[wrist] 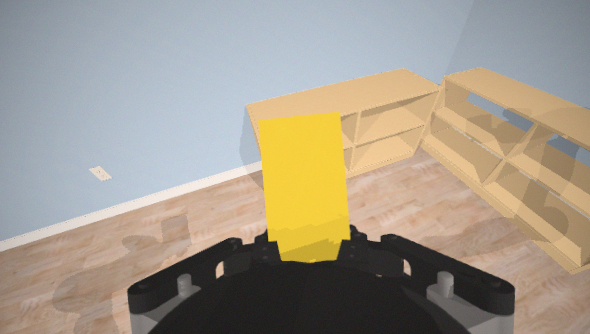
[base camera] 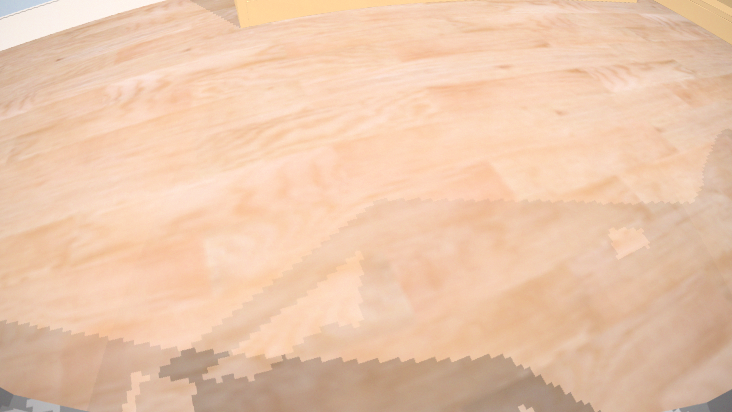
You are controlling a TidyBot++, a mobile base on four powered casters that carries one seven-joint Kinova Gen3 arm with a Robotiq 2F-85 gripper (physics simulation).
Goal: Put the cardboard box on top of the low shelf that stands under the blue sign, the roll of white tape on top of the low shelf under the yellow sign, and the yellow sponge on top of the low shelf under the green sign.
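Places are measured from the arm's base along level axes (x down, y left, z ahead), in centimetres.
Where they show: gripper, fingertip midpoint: (wrist: pixel 310 231).
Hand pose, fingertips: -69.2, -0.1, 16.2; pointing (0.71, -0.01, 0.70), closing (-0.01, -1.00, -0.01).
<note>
After its pixels a point has its place, as x, y, z.
My gripper (wrist: pixel 310 231) {-69.2, -0.1, 16.2} is shut on the yellow sponge (wrist: pixel 305 175) {-76.4, 0.0, 16.0}, which stands out from between the fingers in the middle of the wrist view. Behind the sponge, a low wooden shelf (wrist: pixel 345 92) {-21.3, -25.9, 134.5} stands against the blue wall, its top bare where it shows. A second low shelf (wrist: pixel 520 97) {-21.4, -126.9, 117.8} stands to its right, beyond the room's corner. The sponge and gripper are apart from both shelves. No coloured sign, cardboard box or white tape shows in either view.
The bottom edge of a low shelf (base camera: pixel 409 11) shows at the top of the base camera view, with part of another shelf (base camera: pixel 709 20) {36.4, -108.8, 121.0} at the top right. A white baseboard (wrist: pixel 135 204) {34.7, 134.8, 91.6} runs along the blue wall (wrist: pixel 150 75) {-50.1, 80.2, 113.5}. Shadows of the arm lie on the wooden floor.
</note>
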